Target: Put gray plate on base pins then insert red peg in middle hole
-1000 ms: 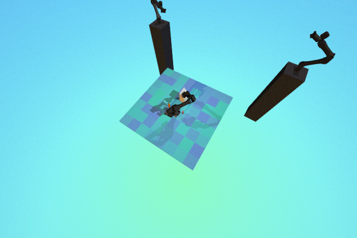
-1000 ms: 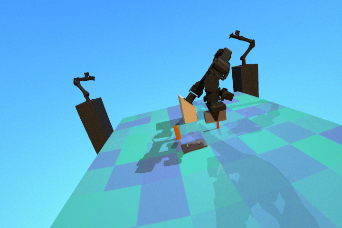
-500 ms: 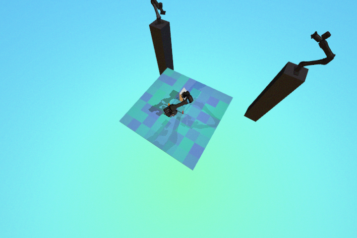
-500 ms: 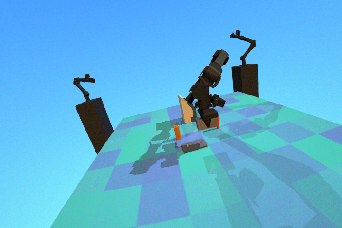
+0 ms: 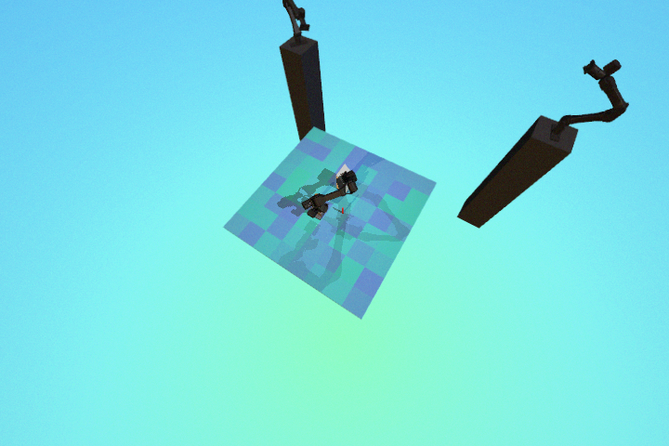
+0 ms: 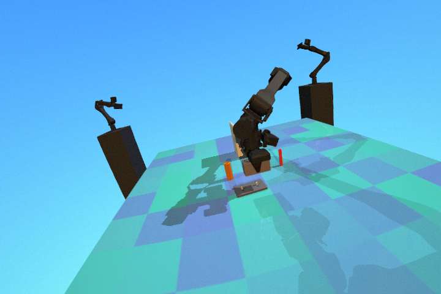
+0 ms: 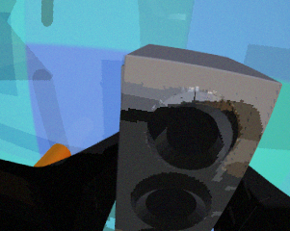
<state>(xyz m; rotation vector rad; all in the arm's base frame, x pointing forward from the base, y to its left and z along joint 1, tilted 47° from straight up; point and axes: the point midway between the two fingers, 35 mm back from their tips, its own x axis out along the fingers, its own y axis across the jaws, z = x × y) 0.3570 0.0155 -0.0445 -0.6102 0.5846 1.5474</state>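
Now: the dark base 7 cm below my gripper tip, 4 cm to the right of it and 1 cm behind it. The rest, counted from my gripper tip: red peg: 14 cm to the left, 13 cm behind, 4 cm below; gray plate: 3 cm above; orange cylinder: 12 cm behind, 10 cm to the right, 4 cm below.
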